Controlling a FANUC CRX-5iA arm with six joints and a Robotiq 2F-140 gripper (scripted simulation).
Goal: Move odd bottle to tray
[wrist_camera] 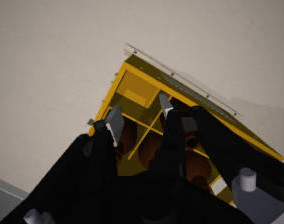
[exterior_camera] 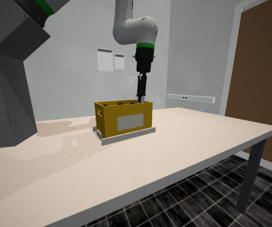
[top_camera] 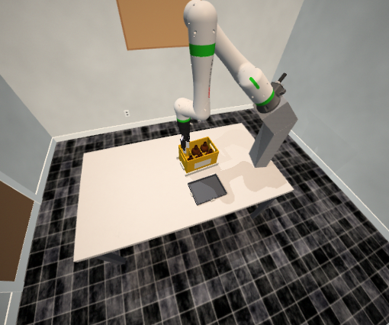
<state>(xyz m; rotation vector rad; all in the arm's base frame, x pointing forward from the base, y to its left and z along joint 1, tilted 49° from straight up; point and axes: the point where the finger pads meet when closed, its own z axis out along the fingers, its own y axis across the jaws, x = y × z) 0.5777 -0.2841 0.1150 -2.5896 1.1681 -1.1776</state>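
My hand is 9 cm above the crate, 7 cm to the right of it and 7 cm past it. Round my hand: brown bottle (11 cm to the left, 9 cm below, 6 cm behind); dark grey tray (32 cm to the left, 16 cm below, 4 cm ahead).
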